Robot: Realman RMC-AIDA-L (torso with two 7-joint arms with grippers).
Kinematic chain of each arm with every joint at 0, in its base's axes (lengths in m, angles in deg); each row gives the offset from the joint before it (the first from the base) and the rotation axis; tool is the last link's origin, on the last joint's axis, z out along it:
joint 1: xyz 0 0 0.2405 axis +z
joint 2: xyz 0 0 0 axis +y
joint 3: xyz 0 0 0.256 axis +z
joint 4: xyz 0 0 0 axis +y
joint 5: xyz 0 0 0.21 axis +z
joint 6: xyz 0 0 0 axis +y
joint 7: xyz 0 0 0.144 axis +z
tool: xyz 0 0 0
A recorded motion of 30 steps. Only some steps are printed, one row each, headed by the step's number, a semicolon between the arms.
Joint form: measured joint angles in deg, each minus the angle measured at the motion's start. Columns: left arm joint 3, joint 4, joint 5, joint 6, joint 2, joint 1, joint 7; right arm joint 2, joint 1, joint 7, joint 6, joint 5, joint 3, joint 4.
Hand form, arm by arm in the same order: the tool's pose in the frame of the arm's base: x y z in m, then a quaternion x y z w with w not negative. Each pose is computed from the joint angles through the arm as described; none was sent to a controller.
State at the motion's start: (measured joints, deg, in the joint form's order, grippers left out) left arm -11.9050 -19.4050 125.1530 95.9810 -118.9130 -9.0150 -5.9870; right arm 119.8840 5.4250 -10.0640 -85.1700 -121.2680 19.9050 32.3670
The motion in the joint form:
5: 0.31 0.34 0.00 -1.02 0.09 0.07 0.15; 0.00 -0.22 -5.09 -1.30 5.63 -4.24 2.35
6: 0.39 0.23 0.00 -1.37 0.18 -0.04 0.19; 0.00 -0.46 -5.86 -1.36 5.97 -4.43 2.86
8: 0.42 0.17 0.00 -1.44 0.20 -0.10 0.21; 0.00 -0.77 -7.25 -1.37 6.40 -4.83 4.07
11: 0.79 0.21 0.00 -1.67 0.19 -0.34 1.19; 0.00 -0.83 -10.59 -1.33 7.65 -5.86 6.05
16: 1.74 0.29 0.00 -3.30 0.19 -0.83 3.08; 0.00 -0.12 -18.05 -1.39 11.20 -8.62 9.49
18: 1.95 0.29 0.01 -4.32 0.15 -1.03 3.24; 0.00 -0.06 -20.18 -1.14 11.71 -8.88 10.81
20: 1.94 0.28 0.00 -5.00 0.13 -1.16 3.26; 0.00 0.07 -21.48 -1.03 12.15 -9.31 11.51
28: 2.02 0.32 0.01 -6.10 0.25 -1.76 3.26; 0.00 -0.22 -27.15 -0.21 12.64 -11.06 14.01
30: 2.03 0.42 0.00 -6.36 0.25 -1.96 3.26; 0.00 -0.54 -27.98 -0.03 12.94 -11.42 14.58
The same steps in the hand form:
5: -0.2822 0.1897 -0.0617 -0.74906 -0.15116 -0.45019 0.46194; 0.2636 0.1969 -0.0754 -0.69157 0.17476 0.38177 0.58774
6: -0.2824 0.1904 -0.0621 -0.75077 -0.15161 -0.44836 0.46080; 0.2628 0.1958 -0.0757 -0.69014 0.17465 0.37974 0.59076
8: -0.2821 0.1907 -0.0623 -0.75112 -0.15148 -0.44835 0.46028; 0.2595 0.1941 -0.0769 -0.68838 0.17428 0.37871 0.59358
11: -0.2815 0.1912 -0.0636 -0.75532 -0.14425 -0.44358 0.46034; 0.2534 0.1926 -0.0792 -0.68802 0.16779 0.37188 0.60016
16: -0.2819 0.1923 -0.0686 -0.76859 -0.13463 -0.42636 0.45756; 0.2419 0.1913 -0.0842 -0.69122 0.14948 0.35093 0.61377
18: -0.2824 0.1933 -0.0712 -0.77346 -0.13646 -0.41985 0.45483; 0.2376 0.1914 -0.0854 -0.69142 0.14537 0.34608 0.61728
20: -0.2830 0.1943 -0.0725 -0.77581 -0.13842 -0.41584 0.45391; 0.2350 0.1910 -0.0866 -0.69285 0.14226 0.34286 0.61820
28: -0.2834 0.1977 -0.0741 -0.78115 -0.13810 -0.40961 0.45050; 0.2257 0.1852 -0.0931 -0.70508 0.12411 0.32427 0.61832
30: -0.2835 0.1988 -0.0744 -0.78256 -0.13751 -0.40788 0.44980; 0.2249 0.1830 -0.0943 -0.70631 0.12547 0.32039 0.61865

